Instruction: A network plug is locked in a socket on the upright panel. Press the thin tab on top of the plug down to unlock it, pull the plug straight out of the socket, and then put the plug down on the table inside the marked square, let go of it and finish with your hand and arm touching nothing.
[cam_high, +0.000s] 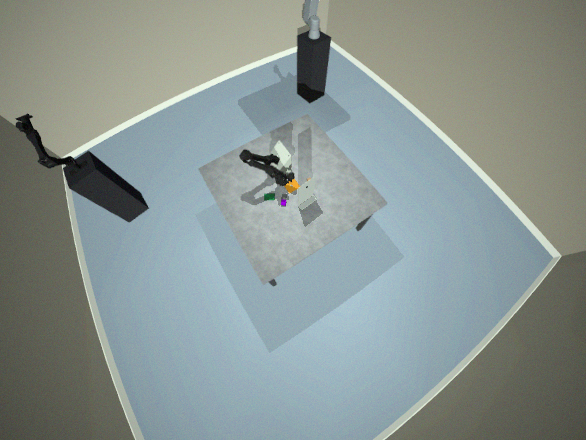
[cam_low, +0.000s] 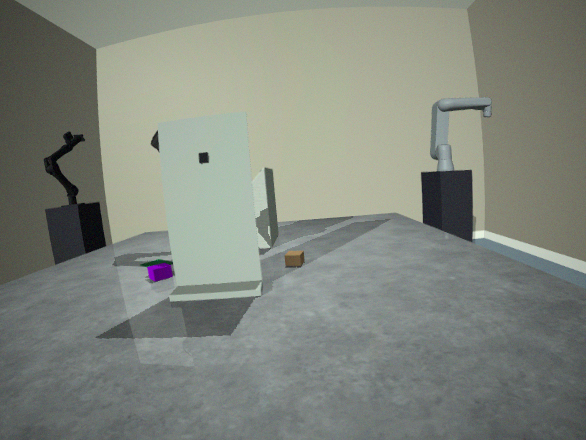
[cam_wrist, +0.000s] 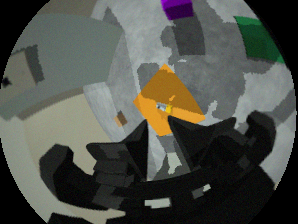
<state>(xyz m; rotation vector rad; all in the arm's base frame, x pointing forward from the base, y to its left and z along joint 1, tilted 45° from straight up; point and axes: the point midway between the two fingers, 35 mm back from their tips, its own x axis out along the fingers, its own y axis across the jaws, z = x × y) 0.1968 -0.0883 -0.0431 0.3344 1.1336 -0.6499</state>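
Now: gripper tip 10 mm short of the orange marked square and 40 mm above it. From my gripper tip the other things lie so: pale upright panel 220 mm ahead, 110 mm above.
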